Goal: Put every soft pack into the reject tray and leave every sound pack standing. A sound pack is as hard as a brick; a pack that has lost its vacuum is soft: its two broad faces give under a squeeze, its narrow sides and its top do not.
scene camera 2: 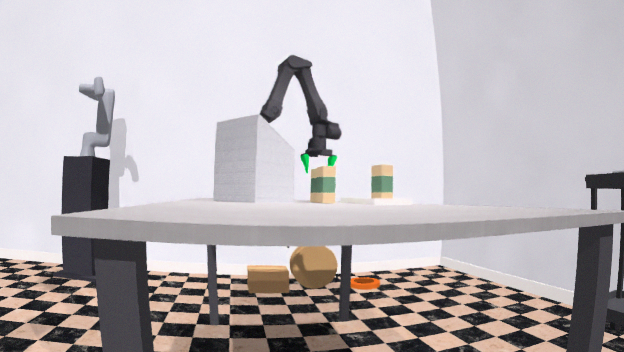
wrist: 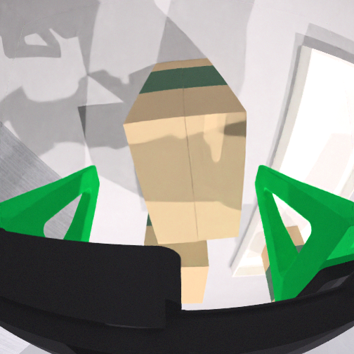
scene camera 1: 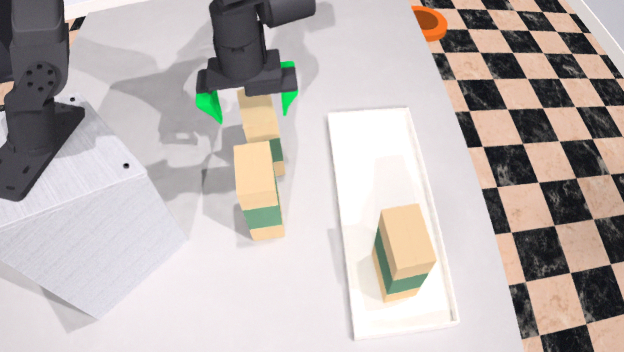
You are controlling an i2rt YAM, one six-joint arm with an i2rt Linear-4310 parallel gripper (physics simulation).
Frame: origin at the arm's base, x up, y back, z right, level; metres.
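Seen in the pictures: gripper, fingertip midpoint: (scene camera 1: 252, 116); arm's base at its link origin: (scene camera 2: 255, 135) (scene camera 1: 34, 147).
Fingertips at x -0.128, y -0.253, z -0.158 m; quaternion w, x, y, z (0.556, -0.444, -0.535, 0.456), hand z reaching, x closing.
Note:
Pixels of each thing's top centre, then the offset from my fingertips to it. "pt": a spot on its surface instead.
- back pack at its top centre: (scene camera 1: 247, 106) dz -0.002, dx +0.021, dy +0.005 m
- front pack at its top centre: (scene camera 1: 253, 166) (scene camera 2: 326, 166) dz +0.106, dx +0.021, dy -0.020 m
- third pack at its top centre: (scene camera 1: 408, 234) (scene camera 2: 382, 165) dz +0.198, dx +0.024, dy -0.221 m
- white reject tray at a spot on its surface: (scene camera 1: 362, 145) pt dz -0.040, dx -0.116, dy -0.172 m
The back pack (scene camera 1: 257, 117) (wrist: 186, 175), tan with a green band, stands upright on the table. The front pack (scene camera 1: 255, 175) (scene camera 2: 323, 185) (wrist: 194, 285) stands upright close in front of it and hides it in scene camera 2. A third pack (scene camera 1: 407, 242) (scene camera 2: 382, 182) (wrist: 294, 234) stands upright in the near part of the white reject tray (scene camera 1: 362, 145) (wrist: 325, 100). My gripper (scene camera 1: 252, 118) (scene camera 2: 318, 168) (wrist: 176, 174) is open and empty over the back pack, fingertips around its top's height, with gaps on both sides. Looks do not show which pack is soft.
A grey metal block (scene camera 1: 100, 240) (scene camera 2: 235, 160) carrying the arm's base stands left of the packs. The tray's raised rim runs along the right of the packs. The table's right edge lies beyond the tray. An orange ring (scene camera 1: 440, 30) (scene camera 2: 365, 286) lies on the floor.

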